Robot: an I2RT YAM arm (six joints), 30 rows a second.
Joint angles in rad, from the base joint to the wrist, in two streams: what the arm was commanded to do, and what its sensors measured. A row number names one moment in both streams.
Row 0, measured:
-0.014, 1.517, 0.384, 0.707, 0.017, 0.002
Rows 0 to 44, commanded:
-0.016, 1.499, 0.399, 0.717, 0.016, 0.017
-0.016, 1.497, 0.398, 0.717, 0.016, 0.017
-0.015, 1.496, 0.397, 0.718, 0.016, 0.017
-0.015, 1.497, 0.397, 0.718, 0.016, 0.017
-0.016, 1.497, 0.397, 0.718, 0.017, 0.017
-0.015, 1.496, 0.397, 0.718, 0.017, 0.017
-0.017, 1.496, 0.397, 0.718, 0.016, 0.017
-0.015, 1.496, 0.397, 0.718, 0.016, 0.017
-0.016, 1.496, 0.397, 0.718, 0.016, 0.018
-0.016, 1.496, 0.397, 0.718, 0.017, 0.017
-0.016, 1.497, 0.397, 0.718, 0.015, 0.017
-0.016, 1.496, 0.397, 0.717, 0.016, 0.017
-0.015, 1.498, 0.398, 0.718, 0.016, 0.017
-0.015, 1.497, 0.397, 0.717, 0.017, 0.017
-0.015, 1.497, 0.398, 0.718, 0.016, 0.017
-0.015, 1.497, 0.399, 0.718, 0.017, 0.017
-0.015, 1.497, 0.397, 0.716, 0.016, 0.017
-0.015, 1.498, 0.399, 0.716, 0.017, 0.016
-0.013, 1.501, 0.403, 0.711, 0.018, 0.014
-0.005, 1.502, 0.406, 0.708, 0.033, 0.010
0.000, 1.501, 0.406, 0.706, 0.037, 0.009
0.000, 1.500, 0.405, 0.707, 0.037, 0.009
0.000, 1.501, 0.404, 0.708, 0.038, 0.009
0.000, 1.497, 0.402, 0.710, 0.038, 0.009
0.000, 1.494, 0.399, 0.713, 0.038, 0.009
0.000, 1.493, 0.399, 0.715, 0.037, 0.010
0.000, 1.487, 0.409, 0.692, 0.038, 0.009
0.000, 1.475, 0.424, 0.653, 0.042, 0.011
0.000, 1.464, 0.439, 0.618, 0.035, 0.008
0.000, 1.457, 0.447, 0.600, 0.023, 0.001
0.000, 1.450, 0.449, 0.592, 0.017, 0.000
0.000, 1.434, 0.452, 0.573, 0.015, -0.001
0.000, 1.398, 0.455, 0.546, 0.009, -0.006
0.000, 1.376, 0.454, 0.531, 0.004, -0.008
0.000, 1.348, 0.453, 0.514, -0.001, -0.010
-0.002, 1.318, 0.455, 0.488, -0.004, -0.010
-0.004, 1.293, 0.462, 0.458, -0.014, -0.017
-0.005, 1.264, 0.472, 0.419, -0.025, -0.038
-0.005, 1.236, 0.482, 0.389, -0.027, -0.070
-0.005, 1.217, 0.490, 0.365, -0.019, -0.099
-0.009, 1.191, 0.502, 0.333, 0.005, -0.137
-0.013, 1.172, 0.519, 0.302, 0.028, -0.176
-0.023, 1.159, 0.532, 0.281, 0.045, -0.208
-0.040, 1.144, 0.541, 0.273, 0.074, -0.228
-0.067, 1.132, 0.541, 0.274, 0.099, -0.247
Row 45, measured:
-0.028, 1.174, 0.501, 0.341, 0.029, -0.144
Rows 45 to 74, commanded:
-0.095, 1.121, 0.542, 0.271, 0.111, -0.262
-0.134, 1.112, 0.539, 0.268, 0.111, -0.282
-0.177, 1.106, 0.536, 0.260, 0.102, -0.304
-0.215, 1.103, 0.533, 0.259, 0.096, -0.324
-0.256, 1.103, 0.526, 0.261, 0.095, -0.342
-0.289, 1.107, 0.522, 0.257, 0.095, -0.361
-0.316, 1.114, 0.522, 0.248, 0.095, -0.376
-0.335, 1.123, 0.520, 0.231, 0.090, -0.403
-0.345, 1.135, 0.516, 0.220, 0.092, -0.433
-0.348, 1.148, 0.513, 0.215, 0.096, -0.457
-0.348, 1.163, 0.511, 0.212, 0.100, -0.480
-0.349, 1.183, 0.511, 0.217, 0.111, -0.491
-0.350, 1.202, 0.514, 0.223, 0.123, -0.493
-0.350, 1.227, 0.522, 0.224, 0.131, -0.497
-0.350, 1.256, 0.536, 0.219, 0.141, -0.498
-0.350, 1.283, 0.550, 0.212, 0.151, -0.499
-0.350, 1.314, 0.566, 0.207, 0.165, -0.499
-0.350, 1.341, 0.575, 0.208, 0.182, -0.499
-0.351, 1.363, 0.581, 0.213, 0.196, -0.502
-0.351, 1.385, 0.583, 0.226, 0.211, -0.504
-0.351, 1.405, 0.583, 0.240, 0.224, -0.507
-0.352, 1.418, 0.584, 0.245, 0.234, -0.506
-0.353, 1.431, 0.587, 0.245, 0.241, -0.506
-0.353, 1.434, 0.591, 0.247, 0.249, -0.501
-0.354, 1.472, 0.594, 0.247, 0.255, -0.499
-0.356, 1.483, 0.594, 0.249, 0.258, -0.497
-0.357, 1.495, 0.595, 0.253, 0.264, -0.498
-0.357, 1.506, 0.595, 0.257, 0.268, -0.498
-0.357, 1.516, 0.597, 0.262, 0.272, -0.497
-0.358, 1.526, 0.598, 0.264, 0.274, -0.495
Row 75, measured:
-0.348, 1.507, 0.573, 0.237, 0.237, -0.494
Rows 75 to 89, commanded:
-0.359, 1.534, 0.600, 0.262, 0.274, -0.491
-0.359, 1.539, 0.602, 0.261, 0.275, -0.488
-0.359, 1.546, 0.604, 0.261, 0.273, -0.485
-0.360, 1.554, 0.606, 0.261, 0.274, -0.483
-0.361, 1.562, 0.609, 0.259, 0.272, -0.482
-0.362, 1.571, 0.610, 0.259, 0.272, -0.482
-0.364, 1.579, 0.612, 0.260, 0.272, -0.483
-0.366, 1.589, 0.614, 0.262, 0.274, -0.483
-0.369, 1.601, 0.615, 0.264, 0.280, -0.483
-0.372, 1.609, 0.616, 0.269, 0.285, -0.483
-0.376, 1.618, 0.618, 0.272, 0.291, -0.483
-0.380, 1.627, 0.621, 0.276, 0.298, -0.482
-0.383, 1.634, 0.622, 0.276, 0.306, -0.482
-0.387, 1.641, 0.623, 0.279, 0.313, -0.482
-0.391, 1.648, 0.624, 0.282, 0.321, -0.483
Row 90, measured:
-0.375, 1.612, 0.622, 0.328, 0.276, -0.488
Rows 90 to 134, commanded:
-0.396, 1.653, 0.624, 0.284, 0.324, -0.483
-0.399, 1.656, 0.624, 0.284, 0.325, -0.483
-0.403, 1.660, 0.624, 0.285, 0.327, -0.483
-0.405, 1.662, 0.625, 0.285, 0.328, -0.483
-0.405, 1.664, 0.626, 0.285, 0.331, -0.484
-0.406, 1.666, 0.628, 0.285, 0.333, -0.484
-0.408, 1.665, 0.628, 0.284, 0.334, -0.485
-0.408, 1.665, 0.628, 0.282, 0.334, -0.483
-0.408, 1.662, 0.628, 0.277, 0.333, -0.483
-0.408, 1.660, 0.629, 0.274, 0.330, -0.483
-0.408, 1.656, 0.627, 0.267, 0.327, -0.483
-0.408, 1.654, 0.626, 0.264, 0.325, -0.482
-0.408, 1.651, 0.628, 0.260, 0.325, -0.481
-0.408, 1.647, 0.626, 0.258, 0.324, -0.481
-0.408, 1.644, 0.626, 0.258, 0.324, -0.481
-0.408, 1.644, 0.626, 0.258, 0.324, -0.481
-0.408, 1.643, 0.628, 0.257, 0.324, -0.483
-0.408, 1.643, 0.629, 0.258, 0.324, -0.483
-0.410, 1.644, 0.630, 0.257, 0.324, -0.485
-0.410, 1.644, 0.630, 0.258, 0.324, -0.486
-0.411, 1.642, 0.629, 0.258, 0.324, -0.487
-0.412, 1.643, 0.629, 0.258, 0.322, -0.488
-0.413, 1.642, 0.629, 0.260, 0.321, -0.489
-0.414, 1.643, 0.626, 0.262, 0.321, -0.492
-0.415, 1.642, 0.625, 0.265, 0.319, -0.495
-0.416, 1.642, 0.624, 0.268, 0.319, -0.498
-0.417, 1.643, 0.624, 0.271, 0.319, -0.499
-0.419, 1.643, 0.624, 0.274, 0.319, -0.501
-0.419, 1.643, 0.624, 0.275, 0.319, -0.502
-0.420, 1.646, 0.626, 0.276, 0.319, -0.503
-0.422, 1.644, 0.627, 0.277, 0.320, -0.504
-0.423, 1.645, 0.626, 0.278, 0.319, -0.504
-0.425, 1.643, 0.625, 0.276, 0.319, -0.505
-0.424, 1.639, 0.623, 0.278, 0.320, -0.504
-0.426, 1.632, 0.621, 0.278, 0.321, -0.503
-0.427, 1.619, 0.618, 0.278, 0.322, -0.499
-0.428, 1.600, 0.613, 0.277, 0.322, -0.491
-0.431, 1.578, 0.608, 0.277, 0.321, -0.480
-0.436, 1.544, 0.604, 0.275, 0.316, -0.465
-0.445, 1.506, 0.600, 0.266, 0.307, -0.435
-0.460, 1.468, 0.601, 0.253, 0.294, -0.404
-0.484, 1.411, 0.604, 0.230, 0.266, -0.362
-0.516, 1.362, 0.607, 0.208, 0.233, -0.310
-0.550, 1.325, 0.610, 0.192, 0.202, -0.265
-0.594, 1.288, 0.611, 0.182, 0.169, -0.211
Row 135, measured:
-0.517, 1.407, 0.599, 0.215, 0.248, -0.371
